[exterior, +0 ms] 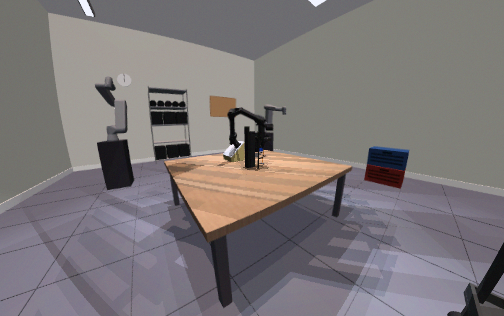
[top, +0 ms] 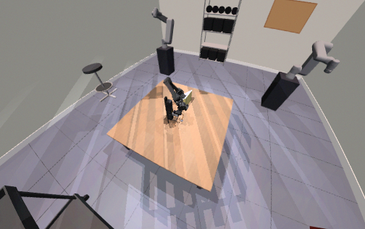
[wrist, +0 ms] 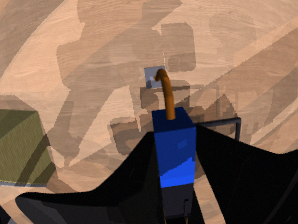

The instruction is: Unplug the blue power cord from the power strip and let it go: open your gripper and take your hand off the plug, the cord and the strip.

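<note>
My gripper tip is 30 mm to the left of the blue plug and 10 mm short of it.
</note>
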